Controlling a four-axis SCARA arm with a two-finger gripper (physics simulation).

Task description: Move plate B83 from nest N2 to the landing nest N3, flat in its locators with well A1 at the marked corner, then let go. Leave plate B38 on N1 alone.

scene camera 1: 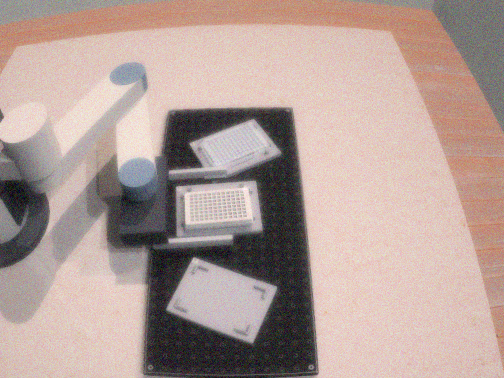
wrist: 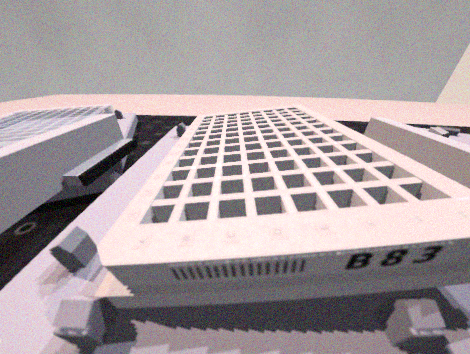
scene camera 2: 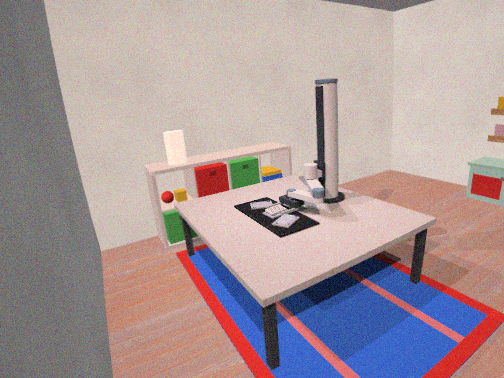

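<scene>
Plate B83 (scene camera 1: 218, 206) (scene camera 2: 275, 210) (wrist: 280, 235) is white with a grid of wells and sits on the middle nest N2 (scene camera 1: 257, 220) (wrist: 122, 192). In the wrist view its front edge runs skewed to the nest's front locators; whether it lies fully flat I cannot tell. My gripper (scene camera 1: 228, 206) (wrist: 243, 131) is open and empty, one finger along each long side of B83, with gaps. Plate B38 (scene camera 1: 235, 142) (scene camera 2: 260, 205) (wrist: 55, 120) lies on N1 (scene camera 1: 273, 150), close beyond one finger. Landing nest N3 (scene camera 1: 220, 300) (scene camera 2: 286, 220) bears no plate and shows dark corner locators. Its marked corner is not discernible.
The nests stand on a black board (scene camera 1: 292, 280) (scene camera 2: 282, 231) on the pale table (scene camera 1: 390, 225) (scene camera 2: 240, 260). The arm's column (scene camera 2: 331, 140) rises behind the board. A shelf unit (scene camera 2: 220, 154) with coloured boxes stands behind the table.
</scene>
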